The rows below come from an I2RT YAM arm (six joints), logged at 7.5 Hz.
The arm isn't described. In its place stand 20 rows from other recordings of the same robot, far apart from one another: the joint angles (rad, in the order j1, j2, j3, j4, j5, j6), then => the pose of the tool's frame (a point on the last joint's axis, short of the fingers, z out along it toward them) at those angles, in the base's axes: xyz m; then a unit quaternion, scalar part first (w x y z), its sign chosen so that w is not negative.
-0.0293, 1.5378, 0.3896, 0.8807, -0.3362, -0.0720 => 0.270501 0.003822 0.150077 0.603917 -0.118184 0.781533 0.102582
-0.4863, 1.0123, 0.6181, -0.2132, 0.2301, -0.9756 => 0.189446 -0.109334 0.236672 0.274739 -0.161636 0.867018 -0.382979
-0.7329, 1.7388, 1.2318, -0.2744, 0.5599, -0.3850 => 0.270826 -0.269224 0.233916 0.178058 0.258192 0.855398 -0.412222
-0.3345, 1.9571, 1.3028, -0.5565, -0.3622, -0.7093 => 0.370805 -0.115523 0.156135 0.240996 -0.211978 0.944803 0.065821
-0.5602, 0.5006, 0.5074, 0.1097, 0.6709, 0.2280 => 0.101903 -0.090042 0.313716 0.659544 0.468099 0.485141 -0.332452
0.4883, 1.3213, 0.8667, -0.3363, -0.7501, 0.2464 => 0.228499 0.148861 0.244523 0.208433 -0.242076 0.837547 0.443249
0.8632, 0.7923, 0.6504, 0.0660, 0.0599, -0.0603 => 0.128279 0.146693 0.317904 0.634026 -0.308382 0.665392 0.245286
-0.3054, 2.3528, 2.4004, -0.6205, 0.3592, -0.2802 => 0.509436 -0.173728 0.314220 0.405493 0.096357 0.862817 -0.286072
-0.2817, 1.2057, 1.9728, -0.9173, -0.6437, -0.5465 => 0.161363 -0.024455 0.558004 0.662792 -0.299405 0.685713 -0.029340
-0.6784, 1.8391, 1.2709, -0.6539, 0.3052, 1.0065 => 0.277982 -0.237798 0.185333 0.193597 0.743973 0.628249 -0.119694
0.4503, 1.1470, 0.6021, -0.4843, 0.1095, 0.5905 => 0.189359 0.087220 0.184735 0.257959 0.081991 0.958726 0.087061
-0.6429, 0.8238, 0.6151, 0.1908, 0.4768, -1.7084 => 0.148960 -0.131993 0.313253 0.106632 -0.209547 0.681206 -0.693310
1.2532, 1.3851, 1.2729, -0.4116, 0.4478, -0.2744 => 0.112481 0.292817 0.352091 0.520616 -0.503923 0.686652 0.059416
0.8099, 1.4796, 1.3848, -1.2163, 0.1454, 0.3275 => 0.192391 0.194578 0.307382 0.147603 -0.227099 0.962580 0.008860
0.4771, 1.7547, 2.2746, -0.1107, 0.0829, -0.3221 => 0.313632 0.158808 0.590393 0.834560 -0.181371 0.518507 0.042003
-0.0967, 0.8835, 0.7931, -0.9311, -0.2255, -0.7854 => 0.158698 -0.007397 0.262493 0.289927 -0.351592 0.889962 -0.017110
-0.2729, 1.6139, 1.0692, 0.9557, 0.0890, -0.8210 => 0.357719 -0.103405 0.345355 0.701098 -0.112319 0.537040 -0.455449
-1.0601, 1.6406, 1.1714, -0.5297, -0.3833, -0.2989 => 0.178773 -0.291843 0.229605 0.330237 0.299985 0.894393 -0.031852
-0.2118, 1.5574, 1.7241, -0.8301, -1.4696, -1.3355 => 0.309784 -0.030383 0.429515 0.653711 -0.603969 0.407831 0.203855
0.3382, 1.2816, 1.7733, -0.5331, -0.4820, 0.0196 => 0.218865 0.094471 0.530732 0.630934 -0.274302 0.665654 0.289112
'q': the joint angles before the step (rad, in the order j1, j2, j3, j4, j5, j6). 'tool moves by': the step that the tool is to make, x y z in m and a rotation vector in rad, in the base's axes. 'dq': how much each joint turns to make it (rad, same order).
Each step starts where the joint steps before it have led.
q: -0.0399, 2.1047, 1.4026, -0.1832, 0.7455, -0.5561
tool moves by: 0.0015, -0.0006, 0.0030, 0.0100, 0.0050, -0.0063
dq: -0.0015, 0.0023, 0.0213, -0.0335, -0.0046, 0.0134
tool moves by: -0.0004, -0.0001, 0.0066, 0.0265, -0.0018, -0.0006
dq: -0.0015, -0.0111, 0.0166, -0.0410, -0.0215, 0.0210
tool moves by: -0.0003, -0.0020, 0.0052, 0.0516, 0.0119, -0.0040
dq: -0.0071, -0.0037, 0.0298, -0.0711, -0.0428, 0.0364
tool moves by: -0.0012, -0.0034, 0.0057, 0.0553, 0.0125, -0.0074
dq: -0.0108, -0.0055, 0.0282, -0.0708, -0.0469, 0.0354
